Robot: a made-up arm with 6 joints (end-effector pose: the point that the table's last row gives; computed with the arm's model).
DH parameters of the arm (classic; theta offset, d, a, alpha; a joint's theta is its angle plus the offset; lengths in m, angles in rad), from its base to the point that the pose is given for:
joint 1: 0 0.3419 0 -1.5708
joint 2: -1.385 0 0.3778 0
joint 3: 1.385 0 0.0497 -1.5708
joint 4: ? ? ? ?
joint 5: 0 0 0.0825 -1.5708
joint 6: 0 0.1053 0 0
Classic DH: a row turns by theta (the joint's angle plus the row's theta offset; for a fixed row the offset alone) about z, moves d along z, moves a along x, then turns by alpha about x.
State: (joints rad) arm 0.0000 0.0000 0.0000 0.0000 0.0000 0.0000
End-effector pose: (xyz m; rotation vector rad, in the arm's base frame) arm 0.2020 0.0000 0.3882 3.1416 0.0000 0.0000
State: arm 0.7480 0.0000 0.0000 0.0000 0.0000 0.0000
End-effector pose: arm 0.1481 0.1374 0.3882 2.9244 1.1478 0.0000
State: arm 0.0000 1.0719 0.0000 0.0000 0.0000 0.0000
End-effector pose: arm 0.1373 0.0000 0.1867 2.7011 0.0000 -1.6043
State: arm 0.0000 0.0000 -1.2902 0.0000 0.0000 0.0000
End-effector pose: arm 0.4187 0.0000 0.7502 2.5103 0.0000 1.8890
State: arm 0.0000 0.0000 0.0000 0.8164 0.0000 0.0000
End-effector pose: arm 0.1760 -0.0601 0.3882 2.8835 -1.2471 0.0000
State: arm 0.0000 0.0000 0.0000 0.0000 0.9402 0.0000
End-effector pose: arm 0.0831 0.0000 0.3648 2.8008 0.0000 -1.4231
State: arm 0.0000 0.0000 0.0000 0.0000 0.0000 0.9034
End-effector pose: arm 0.2020 0.0000 0.3882 2.8265 -1.3713 0.0000
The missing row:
joint 4: 0 0.2197 0 1.5708
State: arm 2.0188 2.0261 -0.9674 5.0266 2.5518 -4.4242
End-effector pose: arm 0.0429 0.1900 0.0196 -0.5162 0.9660 1.5257
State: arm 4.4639 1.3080 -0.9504 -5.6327 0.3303 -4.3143
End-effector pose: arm -0.1081 -0.3180 0.0172 -1.8097 -2.2973 -0.9824
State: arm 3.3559 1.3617 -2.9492 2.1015 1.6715 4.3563
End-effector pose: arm -0.6311 -0.2371 0.4625 1.0491 -0.4411 1.3303
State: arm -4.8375 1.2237 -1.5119 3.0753 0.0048 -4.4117
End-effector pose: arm 0.0596 0.4305 0.0815 -0.5527 -3.0422 -0.4555
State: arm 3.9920 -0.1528 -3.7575 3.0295 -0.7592 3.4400
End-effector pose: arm 0.0516 0.0812 0.9484 -0.0810 -0.0126 1.0673
